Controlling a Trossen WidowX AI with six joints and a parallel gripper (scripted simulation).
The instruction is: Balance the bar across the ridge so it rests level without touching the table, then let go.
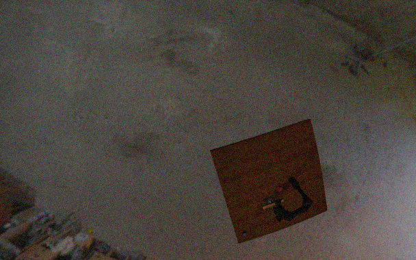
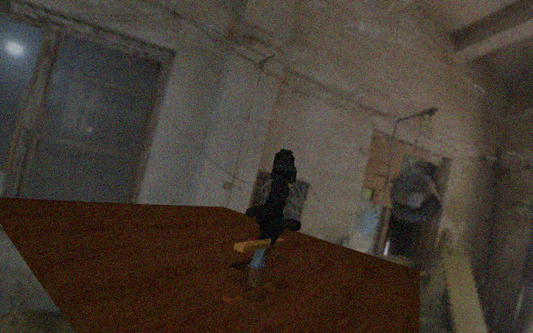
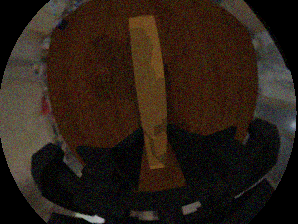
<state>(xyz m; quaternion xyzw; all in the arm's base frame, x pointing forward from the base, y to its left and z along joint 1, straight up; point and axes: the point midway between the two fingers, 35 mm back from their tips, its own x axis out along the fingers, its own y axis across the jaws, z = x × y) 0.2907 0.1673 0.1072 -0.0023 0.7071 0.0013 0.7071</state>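
The flat yellow bar is 30 mm ahead of my gripper tip. The rest, counted from my gripper tip: small red block: 120 mm behind, 110 mm to the right, 60 mm below; tiny purple thing: 450 mm ahead, 330 mm to the left, 60 mm below.
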